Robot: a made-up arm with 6 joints. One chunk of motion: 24 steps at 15 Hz.
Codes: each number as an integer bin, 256 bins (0 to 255) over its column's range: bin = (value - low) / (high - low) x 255, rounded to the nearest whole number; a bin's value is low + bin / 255 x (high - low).
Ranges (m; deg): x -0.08..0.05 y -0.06..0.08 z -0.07..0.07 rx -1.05..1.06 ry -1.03..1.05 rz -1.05..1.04
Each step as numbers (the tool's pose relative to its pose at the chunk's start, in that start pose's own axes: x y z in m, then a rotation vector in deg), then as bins.
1 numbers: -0.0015 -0.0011 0.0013 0.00 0.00 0.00
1 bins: 154 107 130 127 126 128
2 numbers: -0.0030 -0.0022 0.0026 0.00 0.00 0.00
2 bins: 151 105 132 127 126 128
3 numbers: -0.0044 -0.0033 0.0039 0.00 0.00 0.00
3 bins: 148 103 135 127 126 128
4 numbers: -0.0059 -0.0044 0.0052 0.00 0.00 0.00
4 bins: 145 101 137 127 126 128
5 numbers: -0.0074 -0.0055 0.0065 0.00 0.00 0.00
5 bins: 142 99 139 127 126 128
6 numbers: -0.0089 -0.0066 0.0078 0.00 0.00 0.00
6 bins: 139 97 142 127 126 128
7 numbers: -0.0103 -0.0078 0.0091 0.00 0.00 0.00
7 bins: 137 95 144 127 126 128
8 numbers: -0.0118 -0.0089 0.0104 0.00 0.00 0.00
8 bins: 134 93 146 127 126 128
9 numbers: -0.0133 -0.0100 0.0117 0.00 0.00 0.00
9 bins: 131 91 149 127 126 128
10 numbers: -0.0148 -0.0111 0.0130 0.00 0.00 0.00
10 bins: 128 89 151 127 126 128
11 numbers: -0.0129 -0.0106 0.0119 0.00 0.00 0.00
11 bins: 132 90 149 127 126 128
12 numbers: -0.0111 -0.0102 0.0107 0.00 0.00 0.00
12 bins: 135 91 147 127 126 128
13 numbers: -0.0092 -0.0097 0.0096 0.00 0.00 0.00
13 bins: 139 92 145 127 126 128
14 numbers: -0.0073 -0.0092 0.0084 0.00 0.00 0.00
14 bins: 143 93 143 127 126 128
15 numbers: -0.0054 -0.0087 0.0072 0.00 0.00 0.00
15 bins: 146 93 141 127 126 128
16 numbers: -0.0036 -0.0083 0.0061 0.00 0.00 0.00
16 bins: 150 94 139 127 126 128
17 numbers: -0.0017 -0.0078 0.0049 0.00 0.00 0.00
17 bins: 154 95 136 127 126 128
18 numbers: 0.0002 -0.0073 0.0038 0.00 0.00 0.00
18 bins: 157 96 134 127 126 128
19 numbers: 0.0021 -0.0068 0.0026 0.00 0.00 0.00
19 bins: 161 97 132 127 126 128
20 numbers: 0.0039 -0.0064 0.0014 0.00 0.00 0.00
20 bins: 165 98 130 127 126 128
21 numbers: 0.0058 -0.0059 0.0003 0.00 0.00 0.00
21 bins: 168 99 128 127 126 128
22 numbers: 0.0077 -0.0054 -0.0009 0.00 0.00 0.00
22 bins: 172 99 126 127 126 128
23 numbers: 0.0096 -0.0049 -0.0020 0.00 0.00 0.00
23 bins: 176 100 124 127 126 128
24 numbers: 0.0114 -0.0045 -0.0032 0.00 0.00 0.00
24 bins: 179 101 122 127 126 128
